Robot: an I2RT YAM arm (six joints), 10 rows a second.
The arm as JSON. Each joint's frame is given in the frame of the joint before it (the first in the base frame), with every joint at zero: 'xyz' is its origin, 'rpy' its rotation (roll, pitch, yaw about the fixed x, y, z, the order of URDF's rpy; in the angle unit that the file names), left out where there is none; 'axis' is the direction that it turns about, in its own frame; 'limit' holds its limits. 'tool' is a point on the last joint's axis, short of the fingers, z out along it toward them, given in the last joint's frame.
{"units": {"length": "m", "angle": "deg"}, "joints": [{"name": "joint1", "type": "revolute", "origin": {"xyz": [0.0, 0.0, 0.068]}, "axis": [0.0, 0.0, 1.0], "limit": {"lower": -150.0, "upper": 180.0}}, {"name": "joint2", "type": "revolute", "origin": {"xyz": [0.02, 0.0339, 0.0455]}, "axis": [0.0, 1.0, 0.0], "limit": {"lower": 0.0, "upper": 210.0}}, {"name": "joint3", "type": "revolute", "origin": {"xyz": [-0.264, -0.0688, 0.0]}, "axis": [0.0, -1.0, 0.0], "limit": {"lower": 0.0, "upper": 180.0}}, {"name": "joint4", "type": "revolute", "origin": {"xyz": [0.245, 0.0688, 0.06]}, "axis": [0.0, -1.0, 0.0], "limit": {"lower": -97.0, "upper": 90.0}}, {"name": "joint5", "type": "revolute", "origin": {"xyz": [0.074, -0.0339, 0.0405]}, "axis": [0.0, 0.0, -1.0], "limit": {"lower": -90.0, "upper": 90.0}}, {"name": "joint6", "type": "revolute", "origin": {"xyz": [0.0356, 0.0, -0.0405]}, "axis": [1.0, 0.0, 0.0], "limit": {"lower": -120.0, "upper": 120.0}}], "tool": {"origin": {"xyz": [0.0, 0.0, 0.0], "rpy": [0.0, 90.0, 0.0]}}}
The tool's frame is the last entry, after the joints.
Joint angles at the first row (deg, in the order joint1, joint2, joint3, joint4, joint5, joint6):
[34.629, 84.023, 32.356, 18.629, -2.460, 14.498]
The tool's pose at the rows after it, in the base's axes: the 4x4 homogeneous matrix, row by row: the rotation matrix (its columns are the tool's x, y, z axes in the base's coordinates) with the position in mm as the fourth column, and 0 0 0 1 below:
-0.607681 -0.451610 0.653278 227.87; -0.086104 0.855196 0.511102 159.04; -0.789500 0.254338 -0.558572 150.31; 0 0 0 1
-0.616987 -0.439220 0.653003 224.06; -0.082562 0.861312 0.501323 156.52; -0.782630 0.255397 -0.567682 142.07; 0 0 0 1
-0.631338 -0.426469 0.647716 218.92; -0.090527 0.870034 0.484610 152.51; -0.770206 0.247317 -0.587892 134.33; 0 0 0 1
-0.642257 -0.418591 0.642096 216.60; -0.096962 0.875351 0.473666 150.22; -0.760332 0.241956 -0.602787 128.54; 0 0 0 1
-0.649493 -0.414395 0.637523 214.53; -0.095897 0.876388 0.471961 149.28; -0.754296 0.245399 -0.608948 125.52; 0 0 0 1
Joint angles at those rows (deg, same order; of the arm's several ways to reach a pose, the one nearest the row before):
[34.541, 84.812, 30.246, 20.559, -2.900, 15.901]
[34.627, 85.428, 28.572, 22.234, -2.376, 16.433]
[34.628, 85.518, 26.902, 22.589, -1.759, 16.523]
[34.541, 86.044, 26.019, 22.940, -1.496, 16.522]
[34.628, 86.222, 25.404, 23.290, -1.495, 16.874]

